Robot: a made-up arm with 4 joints.
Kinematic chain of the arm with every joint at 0, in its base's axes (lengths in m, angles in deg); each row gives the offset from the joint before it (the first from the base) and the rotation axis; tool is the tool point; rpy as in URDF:
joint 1: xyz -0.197 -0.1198 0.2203 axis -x
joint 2: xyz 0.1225 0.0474 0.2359 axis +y
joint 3: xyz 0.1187 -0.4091 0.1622 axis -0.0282 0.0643 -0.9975
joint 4: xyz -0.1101 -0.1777 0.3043 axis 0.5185 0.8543 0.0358
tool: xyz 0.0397 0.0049 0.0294 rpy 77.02 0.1 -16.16
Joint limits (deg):
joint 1: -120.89..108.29
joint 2: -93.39..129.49
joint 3: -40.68..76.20
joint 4: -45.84..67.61
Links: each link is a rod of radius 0.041 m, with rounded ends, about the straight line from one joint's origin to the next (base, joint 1, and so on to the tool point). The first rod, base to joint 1, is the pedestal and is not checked.
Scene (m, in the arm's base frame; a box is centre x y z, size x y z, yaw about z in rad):
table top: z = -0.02
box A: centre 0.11 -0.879 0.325 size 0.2 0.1 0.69 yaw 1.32
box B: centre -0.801 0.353 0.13 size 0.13 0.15 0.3 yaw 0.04
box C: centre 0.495 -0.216 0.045 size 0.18 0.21 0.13 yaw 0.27
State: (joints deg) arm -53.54 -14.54 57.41 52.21
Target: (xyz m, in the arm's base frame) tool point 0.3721 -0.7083 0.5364
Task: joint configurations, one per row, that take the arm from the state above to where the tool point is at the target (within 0.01 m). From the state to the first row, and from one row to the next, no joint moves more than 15 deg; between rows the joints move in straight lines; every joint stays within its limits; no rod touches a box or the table.
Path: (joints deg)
1: -39.32 -8.85 60.63 43.86
2: -25.10 -3.16 63.86 35.51
3: -10.88 2.52 67.08 27.17
4: -11.19 14.99 57.33 25.07
5: -11.49 27.46 47.58 22.98
6: -11.80 39.92 37.83 20.89
7: -12.10 52.39 28.08 18.79
8: -12.41 64.85 18.33 16.70

